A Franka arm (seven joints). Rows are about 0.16 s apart.
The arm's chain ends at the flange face. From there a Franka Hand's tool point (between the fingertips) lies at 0.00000 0.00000 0.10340 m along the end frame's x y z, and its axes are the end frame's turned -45 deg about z.
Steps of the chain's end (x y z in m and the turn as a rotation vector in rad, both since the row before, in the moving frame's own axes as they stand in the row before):
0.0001 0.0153 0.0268 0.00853 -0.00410 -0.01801
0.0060 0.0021 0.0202 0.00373 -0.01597 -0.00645
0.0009 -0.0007 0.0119 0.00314 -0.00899 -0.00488
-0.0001 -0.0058 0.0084 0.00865 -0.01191 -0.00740
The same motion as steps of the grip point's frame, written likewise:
-0.0104 0.0100 0.0268 0.00893 0.00313 -0.01801
0.0019 0.0043 0.0202 0.01393 -0.00865 -0.00645
0.0007 -0.0007 0.0119 0.00858 -0.00414 -0.00488
0.0038 -0.0057 0.0084 0.01454 -0.00231 -0.00740

